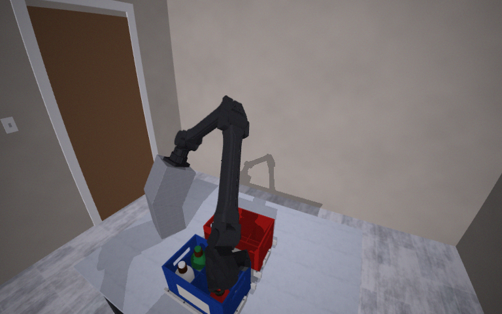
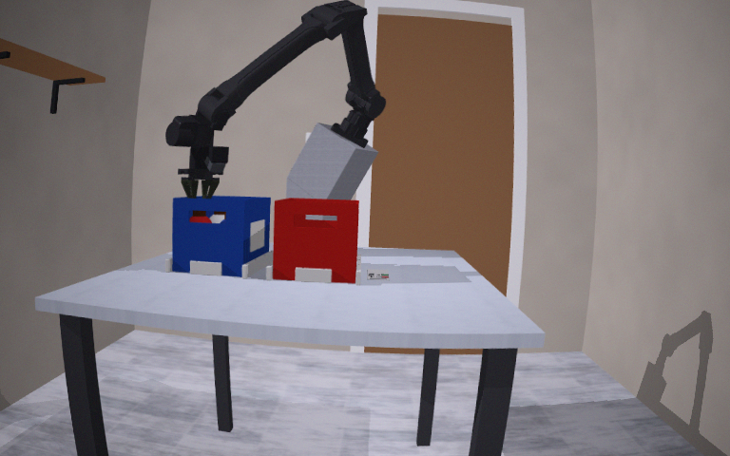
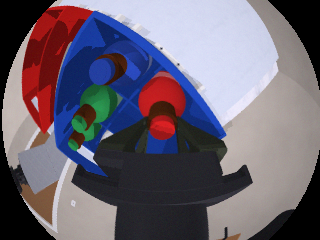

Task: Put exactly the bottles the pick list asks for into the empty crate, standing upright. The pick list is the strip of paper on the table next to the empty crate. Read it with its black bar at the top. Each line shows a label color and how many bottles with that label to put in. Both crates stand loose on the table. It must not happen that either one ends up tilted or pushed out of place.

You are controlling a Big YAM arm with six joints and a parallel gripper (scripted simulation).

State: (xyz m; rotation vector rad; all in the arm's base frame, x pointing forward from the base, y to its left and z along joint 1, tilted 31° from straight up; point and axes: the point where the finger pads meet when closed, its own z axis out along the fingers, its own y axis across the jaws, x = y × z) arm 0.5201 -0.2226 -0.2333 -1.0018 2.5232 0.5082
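Right now the red-label bottle is 6 cm below my hand. The rest, counted from my hand: blue crate (8 cm behind, 4 cm to the left, 7 cm below); white-label bottle (17 cm behind, 7 cm below); blue bottle (9 cm to the left, 7 cm below).
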